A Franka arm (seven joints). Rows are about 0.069 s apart.
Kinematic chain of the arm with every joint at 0, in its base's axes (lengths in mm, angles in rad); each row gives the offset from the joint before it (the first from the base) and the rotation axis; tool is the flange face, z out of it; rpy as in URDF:
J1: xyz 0 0 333 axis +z
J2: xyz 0 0 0 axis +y
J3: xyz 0 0 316 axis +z
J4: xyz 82.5 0 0 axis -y
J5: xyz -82.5 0 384 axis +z
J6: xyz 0 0 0 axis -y
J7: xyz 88 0 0 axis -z
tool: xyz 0 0 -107 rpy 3.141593 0 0
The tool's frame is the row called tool.
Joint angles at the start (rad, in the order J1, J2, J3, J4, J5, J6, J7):
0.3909 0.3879 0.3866 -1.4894 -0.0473 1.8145 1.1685
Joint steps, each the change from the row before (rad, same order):
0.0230 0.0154 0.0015 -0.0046 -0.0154 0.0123 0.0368
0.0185 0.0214 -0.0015 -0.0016 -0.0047 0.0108 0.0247
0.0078 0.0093 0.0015 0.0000 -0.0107 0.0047 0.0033
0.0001 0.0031 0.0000 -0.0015 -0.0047 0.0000 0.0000
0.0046 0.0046 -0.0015 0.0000 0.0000 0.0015 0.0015
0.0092 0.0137 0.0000 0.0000 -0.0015 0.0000 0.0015
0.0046 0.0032 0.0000 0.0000 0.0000 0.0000 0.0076
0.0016 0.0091 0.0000 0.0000 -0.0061 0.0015 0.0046
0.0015 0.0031 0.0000 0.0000 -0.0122 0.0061 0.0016
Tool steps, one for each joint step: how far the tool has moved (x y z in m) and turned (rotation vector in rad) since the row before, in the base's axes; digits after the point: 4 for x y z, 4 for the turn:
-0.0078 0.0126 -0.0109 -0.0137 -0.0002 -0.0084
-0.0048 0.0099 -0.0136 -0.0082 0.0103 -0.0068
-0.0024 0.0046 -0.0055 -0.0070 -0.0020 0.0088
0.0002 -0.0002 -0.0027 -0.0053 0.0005 0.0019
-0.0010 0.0019 -0.0030 -0.0016 0.0029 0.0016
-0.0031 0.0049 -0.0088 -0.0070 0.0113 0.0082
-0.0019 0.0023 -0.0020 -0.0023 0.0029 -0.0029
0.0004 0.0009 -0.0058 -0.0072 0.0028 -0.0010
0.0007 0.0007 -0.0016 -0.0043 -0.0100 0.0037

